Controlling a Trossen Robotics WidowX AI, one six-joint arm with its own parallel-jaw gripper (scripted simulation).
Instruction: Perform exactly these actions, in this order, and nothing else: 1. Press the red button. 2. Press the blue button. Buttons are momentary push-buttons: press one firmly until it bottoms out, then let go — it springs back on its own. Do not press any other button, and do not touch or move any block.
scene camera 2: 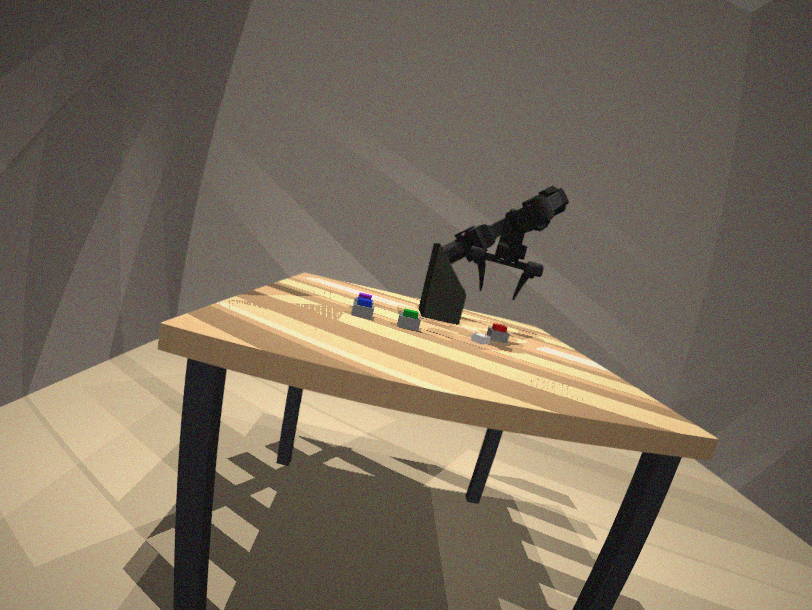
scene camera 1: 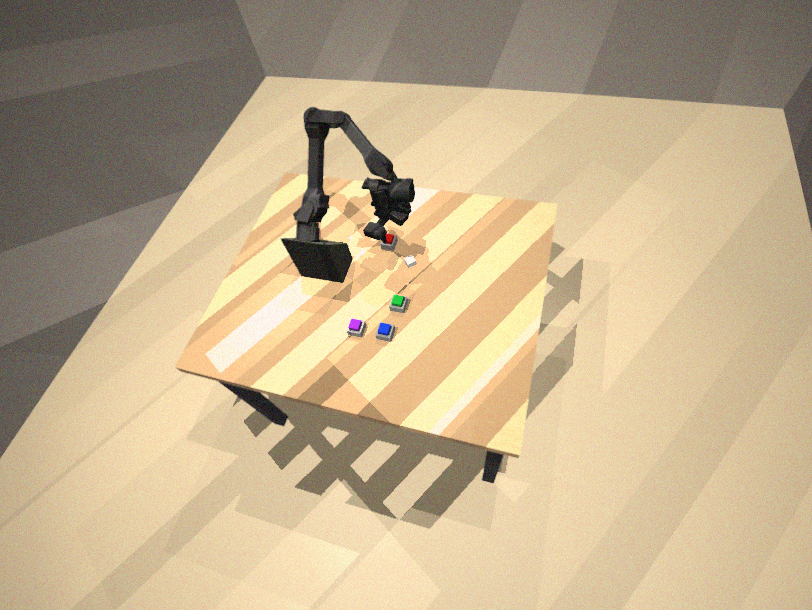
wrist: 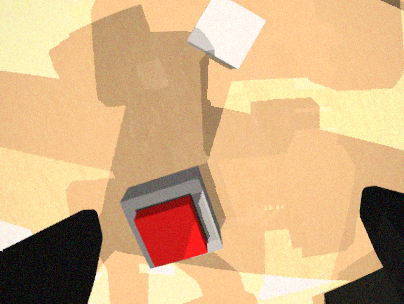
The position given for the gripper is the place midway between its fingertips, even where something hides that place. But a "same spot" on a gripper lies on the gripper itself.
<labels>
gripper: scene camera 2; scene camera 1; wrist 234,215
same spot on gripper: (scene camera 2: 481,263) = (scene camera 1: 385,232)
</labels>
